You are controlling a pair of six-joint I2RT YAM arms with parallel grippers.
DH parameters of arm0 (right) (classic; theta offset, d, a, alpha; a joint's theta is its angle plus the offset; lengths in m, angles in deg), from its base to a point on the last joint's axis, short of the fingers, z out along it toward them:
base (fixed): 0 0 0 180
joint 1: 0 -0.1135 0.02 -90
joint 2: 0 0 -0.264 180
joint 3: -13.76 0 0.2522 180
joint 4: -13.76 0 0.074 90
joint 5: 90 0 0 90
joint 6: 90 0.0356 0 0
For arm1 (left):
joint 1: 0 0.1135 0.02 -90
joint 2: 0 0 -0.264 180
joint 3: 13.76 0 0.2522 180
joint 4: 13.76 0 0.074 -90
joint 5: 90 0 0 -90
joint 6: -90 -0.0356 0 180
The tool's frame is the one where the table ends.
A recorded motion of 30 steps. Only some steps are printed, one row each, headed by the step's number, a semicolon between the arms.
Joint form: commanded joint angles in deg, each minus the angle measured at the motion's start. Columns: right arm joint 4, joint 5, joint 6, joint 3, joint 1, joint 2; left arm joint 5, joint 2, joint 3, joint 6, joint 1, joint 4.
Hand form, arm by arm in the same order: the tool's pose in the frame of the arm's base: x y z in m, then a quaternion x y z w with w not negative. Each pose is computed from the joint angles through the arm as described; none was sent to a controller.
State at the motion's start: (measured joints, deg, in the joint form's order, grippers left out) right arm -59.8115 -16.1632 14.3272 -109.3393 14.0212 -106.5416; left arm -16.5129 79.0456 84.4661 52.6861 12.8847 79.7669
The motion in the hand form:
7: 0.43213 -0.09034 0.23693 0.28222 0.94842 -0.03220 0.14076; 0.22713 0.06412 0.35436 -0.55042 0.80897 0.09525 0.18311
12: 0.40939 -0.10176 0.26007 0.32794 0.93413 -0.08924 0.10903; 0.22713 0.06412 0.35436 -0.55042 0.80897 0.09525 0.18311
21: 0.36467 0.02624 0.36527 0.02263 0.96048 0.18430 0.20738; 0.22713 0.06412 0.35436 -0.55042 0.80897 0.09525 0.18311
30: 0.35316 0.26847 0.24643 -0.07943 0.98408 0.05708 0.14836; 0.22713 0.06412 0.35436 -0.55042 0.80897 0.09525 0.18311
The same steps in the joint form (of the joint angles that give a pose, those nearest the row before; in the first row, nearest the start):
7: -1.64 21.25 6.71 0.18 -2.62 -15.34; -1.11 -0.35 0.31 0.09 0.26 0.02
12: -10.16 27.67 10.21 -1.36 -1.03 -12.70; -1.11 -0.35 0.31 0.09 0.26 0.02
21: -11.34 -2.99 -4.81 -1.94 -16.31 2.82; -1.11 -0.35 0.31 0.09 0.26 0.02
30: -1.25 19.87 13.40 -1.16 -51.56 -14.97; -1.11 -0.35 0.31 0.09 0.26 0.02

